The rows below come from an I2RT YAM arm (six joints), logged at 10 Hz.
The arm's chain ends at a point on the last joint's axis. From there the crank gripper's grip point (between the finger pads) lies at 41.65 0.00 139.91 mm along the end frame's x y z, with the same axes.
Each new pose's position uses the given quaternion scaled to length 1; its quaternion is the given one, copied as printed.
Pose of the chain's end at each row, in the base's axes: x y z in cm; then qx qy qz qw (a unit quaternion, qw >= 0):
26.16 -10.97 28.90 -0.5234 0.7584 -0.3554 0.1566
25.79 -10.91 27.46 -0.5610 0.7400 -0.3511 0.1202
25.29 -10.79 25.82 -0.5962 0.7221 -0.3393 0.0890
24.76 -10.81 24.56 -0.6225 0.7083 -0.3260 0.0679
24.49 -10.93 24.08 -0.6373 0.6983 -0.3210 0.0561
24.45 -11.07 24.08 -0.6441 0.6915 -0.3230 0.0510
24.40 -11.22 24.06 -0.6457 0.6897 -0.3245 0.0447
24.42 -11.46 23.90 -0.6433 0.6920 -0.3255 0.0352
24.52 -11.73 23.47 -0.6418 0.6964 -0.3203 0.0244
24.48 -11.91 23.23 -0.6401 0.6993 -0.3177 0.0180
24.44 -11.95 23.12 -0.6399 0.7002 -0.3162 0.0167
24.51 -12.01 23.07 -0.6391 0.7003 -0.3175 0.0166
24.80 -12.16 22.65 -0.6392 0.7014 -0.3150 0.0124
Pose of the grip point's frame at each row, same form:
33.01 -19.99 19.69 -0.5234 0.7584 -0.3554 0.1566
32.37 -20.10 18.22 -0.5610 0.7400 -0.3511 0.1202
31.61 -20.00 16.42 -0.5962 0.7221 -0.3393 0.0890
30.88 -19.94 14.96 -0.6225 0.7083 -0.3260 0.0679
30.56 -20.06 14.44 -0.6373 0.6983 -0.3210 0.0561
30.57 -20.25 14.52 -0.6441 0.6915 -0.3230 0.0510
30.45 -20.51 14.56 -0.6457 0.6897 -0.3245 0.0447
30.25 -20.93 14.45 -0.6433 0.6920 -0.3255 0.0352
30.02 -21.32 13.94 -0.6418 0.6964 -0.3203 0.0244
29.77 -21.58 13.66 -0.6401 0.6993 -0.3177 0.0180
29.68 -21.62 13.52 -0.6399 0.7002 -0.3162 0.0167
29.75 -21.71 13.50 -0.6391 0.7003 -0.3175 0.0166
29.92 -21.89 13.04 -0.6392 0.7014 -0.3150 0.0124

